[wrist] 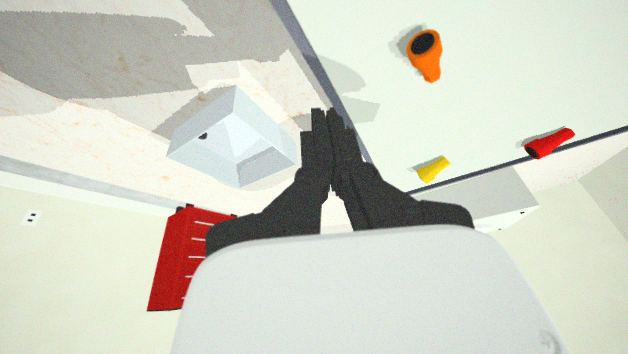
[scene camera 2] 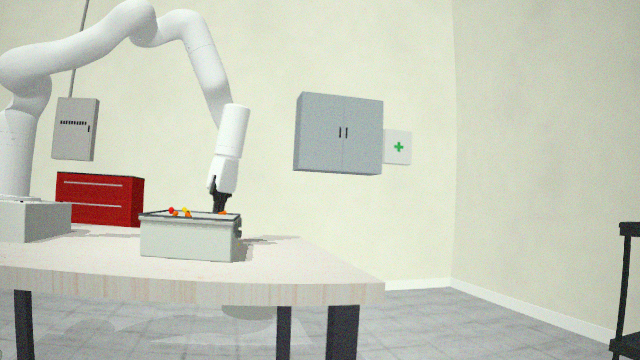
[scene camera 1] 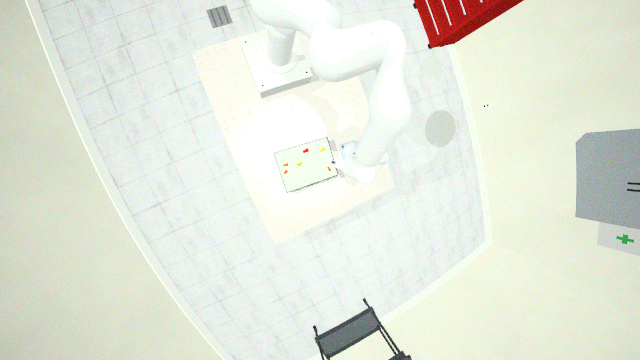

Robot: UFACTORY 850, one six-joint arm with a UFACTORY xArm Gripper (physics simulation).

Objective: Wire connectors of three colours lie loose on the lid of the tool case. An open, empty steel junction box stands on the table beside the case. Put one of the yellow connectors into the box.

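My gripper [scene camera 1: 334, 163] [scene camera 2: 218, 211] [wrist: 324, 127] is shut with nothing between its fingers. Its fingertips are near the tool case's side edge, beside the steel junction box. The pale tool case [scene camera 1: 310, 177] [scene camera 2: 185, 242] [wrist: 500, 75] bears the loose connectors. One yellow connector [scene camera 1: 322, 149] [wrist: 433, 170] lies near the edge toward the arm's base. Another yellow connector [scene camera 1: 300, 164] lies near the middle of the lid. The open junction box [scene camera 1: 348, 149] [wrist: 265, 125] stands on the table beside the case; no connector shows inside. The box does not show in scene camera 2.
A red connector [scene camera 1: 306, 150] [scene camera 2: 171, 210] [wrist: 549, 143] and an orange connector [scene camera 1: 329, 169] [scene camera 2: 222, 213] [wrist: 426, 56] lie on the lid. Two more orange connectors lie at its far side from the gripper. The arm's base block [scene camera 1: 285, 86] [scene camera 2: 47, 222] stands on the table.
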